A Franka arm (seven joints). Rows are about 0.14 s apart.
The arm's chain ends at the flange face. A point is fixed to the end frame.
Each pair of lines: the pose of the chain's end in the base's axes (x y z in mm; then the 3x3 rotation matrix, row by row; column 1 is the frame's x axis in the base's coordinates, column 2 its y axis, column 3 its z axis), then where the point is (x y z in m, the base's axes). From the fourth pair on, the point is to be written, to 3 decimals.
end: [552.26, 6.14, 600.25], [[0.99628, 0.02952, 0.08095], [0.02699, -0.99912, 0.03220], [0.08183, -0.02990, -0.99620]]
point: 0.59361 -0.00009 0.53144
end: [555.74, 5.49, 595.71], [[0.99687, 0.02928, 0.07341], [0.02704, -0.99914, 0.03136], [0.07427, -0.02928, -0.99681]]
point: 0.59657 -0.00080 0.52659
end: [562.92, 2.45, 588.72], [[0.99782, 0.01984, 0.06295], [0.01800, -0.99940, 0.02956], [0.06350, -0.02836, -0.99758]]
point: 0.60294 -0.00429 0.51917
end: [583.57, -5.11, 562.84], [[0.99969, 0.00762, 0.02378], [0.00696, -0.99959, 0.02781], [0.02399, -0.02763, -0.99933]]
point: 0.621 -0.012 0.492
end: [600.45, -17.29, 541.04], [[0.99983, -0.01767, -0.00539], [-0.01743, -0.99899, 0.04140], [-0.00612, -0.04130, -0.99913]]
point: 0.635 -0.024 0.469
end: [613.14, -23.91, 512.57], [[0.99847, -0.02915, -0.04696], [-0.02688, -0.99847, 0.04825], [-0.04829, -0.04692, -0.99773]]
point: 0.645 -0.031 0.439
